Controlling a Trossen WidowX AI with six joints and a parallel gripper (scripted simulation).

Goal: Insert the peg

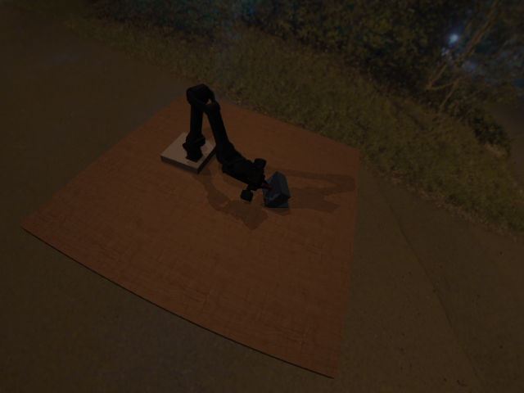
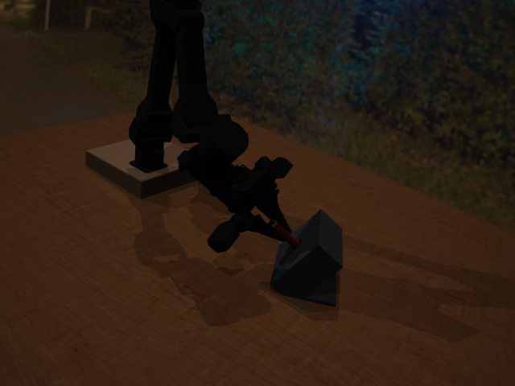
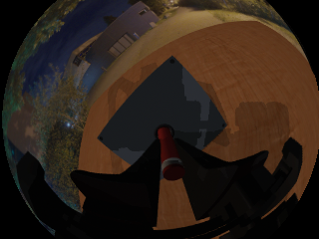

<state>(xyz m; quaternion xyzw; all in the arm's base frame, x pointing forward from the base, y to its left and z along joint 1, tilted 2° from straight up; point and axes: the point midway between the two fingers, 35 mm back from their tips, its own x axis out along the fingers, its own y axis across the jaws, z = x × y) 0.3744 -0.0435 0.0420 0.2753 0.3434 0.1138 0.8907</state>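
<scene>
Right now the panel is 4 cm ahead of my gripper tip, 2 cm to the left of it and 3 cm below it. The rest, counted from my gripper tip: peg (1 cm behind, 1 cm to the right, 1 cm above).
</scene>
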